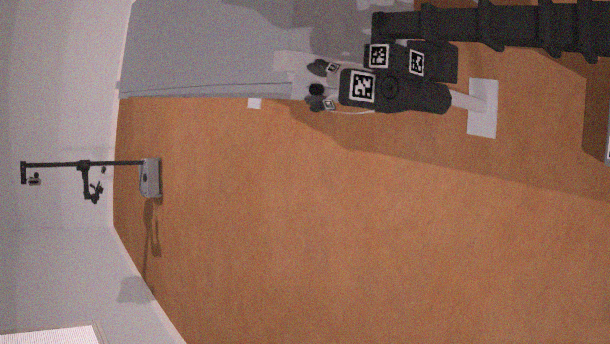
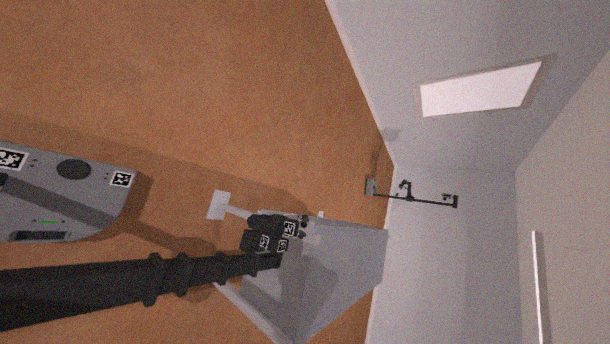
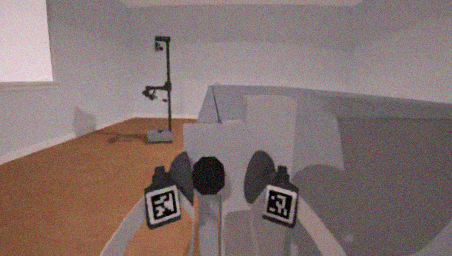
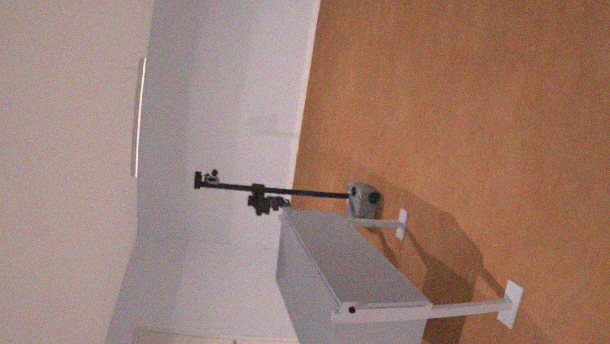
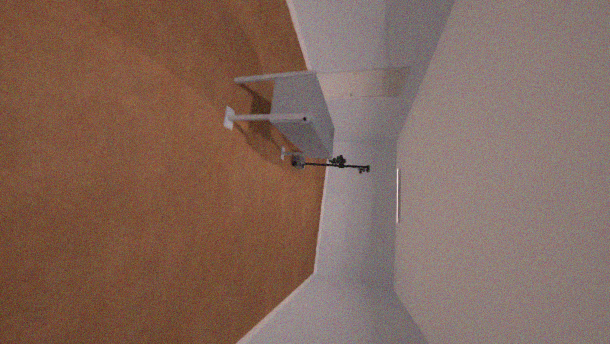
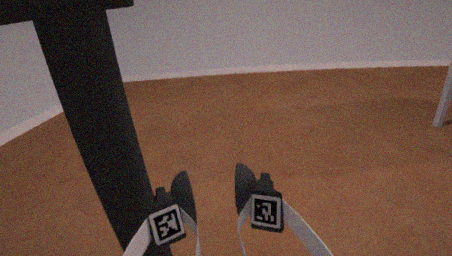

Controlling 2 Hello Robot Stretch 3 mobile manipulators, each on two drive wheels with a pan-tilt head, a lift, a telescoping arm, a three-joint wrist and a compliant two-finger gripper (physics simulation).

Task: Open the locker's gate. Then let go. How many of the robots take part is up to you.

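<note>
The locker (image 1: pixel 200 55) (image 2: pixel 345 260) (image 4: pixel 310 280) (image 5: pixel 300 95) is a grey box on legs. Its gate (image 1: pixel 220 91) (image 4: pixel 360 260) is a long panel that looks shut against the body. A black knob (image 1: pixel 316 89) (image 3: pixel 208 175) sits at the end near r1; another black knob (image 4: pixel 352 310) (image 5: pixel 305 118) shows at the end near r2. My r1 gripper (image 1: pixel 316 85) (image 2: pixel 302 226) (image 3: pixel 221 175) is around the first knob, fingers partly open, the knob against one finger and a gap at the other. My r2 gripper (image 6: pixel 215 187) is open and empty, away from the locker.
Robot r2 (image 1: pixel 150 177) (image 2: pixel 371 186) (image 3: pixel 160 135) stands past the locker's far end by the wall. Robot r1 (image 4: pixel 364 200) (image 5: pixel 298 161) stands beyond the locker from r2. Leg feet (image 1: pixel 482 107) (image 2: pixel 218 205) (image 4: pixel 510 305) stick out on the floor.
</note>
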